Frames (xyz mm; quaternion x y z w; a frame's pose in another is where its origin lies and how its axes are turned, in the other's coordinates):
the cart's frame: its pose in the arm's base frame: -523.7 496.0 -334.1 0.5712 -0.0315 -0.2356 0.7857
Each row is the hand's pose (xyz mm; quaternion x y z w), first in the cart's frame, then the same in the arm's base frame.
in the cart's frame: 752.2 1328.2 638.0 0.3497 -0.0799 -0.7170 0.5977
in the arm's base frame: 384.1 -58.5 932.9 0.6199 0.2455 -0.7388 0.0984
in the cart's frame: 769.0 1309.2 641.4 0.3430 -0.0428 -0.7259 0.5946
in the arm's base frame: 391.6 -72.8 913.1 0.6219 0.2815 -0.7241 0.0989
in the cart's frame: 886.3 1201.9 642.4 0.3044 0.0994 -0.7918 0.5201
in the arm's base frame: 459.5 -146.7 789.8 0.5846 0.4423 -0.6783 0.0514
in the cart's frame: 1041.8 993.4 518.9 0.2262 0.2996 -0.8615 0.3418
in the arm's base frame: 567.1 -150.2 522.7 -0.4707 -0.6634 0.5791 0.0542
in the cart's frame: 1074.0 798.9 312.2 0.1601 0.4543 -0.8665 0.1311
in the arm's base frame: 596.5 -26.8 266.8 -0.3350 -0.8100 0.4471 0.1783
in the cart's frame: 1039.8 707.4 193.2 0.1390 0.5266 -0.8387 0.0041
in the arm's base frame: 573.5 70.4 149.7 -0.2620 -0.8599 0.3547 0.2572
